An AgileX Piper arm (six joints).
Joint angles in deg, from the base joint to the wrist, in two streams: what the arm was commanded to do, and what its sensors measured. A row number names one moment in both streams.
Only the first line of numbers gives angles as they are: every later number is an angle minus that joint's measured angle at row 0.
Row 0, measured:
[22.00, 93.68, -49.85, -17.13, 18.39, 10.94]
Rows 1 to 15, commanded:
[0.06, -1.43, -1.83, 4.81, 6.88, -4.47]
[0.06, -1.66, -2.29, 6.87, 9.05, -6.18]
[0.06, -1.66, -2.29, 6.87, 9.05, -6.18]
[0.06, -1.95, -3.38, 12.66, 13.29, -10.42]
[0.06, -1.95, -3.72, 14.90, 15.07, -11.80]
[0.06, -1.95, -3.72, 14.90, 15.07, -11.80]
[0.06, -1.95, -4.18, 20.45, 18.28, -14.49]
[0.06, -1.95, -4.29, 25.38, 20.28, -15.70]
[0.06, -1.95, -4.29, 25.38, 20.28, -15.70]
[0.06, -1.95, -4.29, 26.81, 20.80, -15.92]
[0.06, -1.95, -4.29, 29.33, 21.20, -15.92]
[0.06, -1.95, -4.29, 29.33, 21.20, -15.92]
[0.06, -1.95, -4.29, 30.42, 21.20, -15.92]
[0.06, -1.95, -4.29, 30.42, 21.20, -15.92]
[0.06, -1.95, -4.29, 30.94, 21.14, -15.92]
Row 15, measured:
[0.00, -1.66, -4.07, 28.99, 20.51, -14.84]
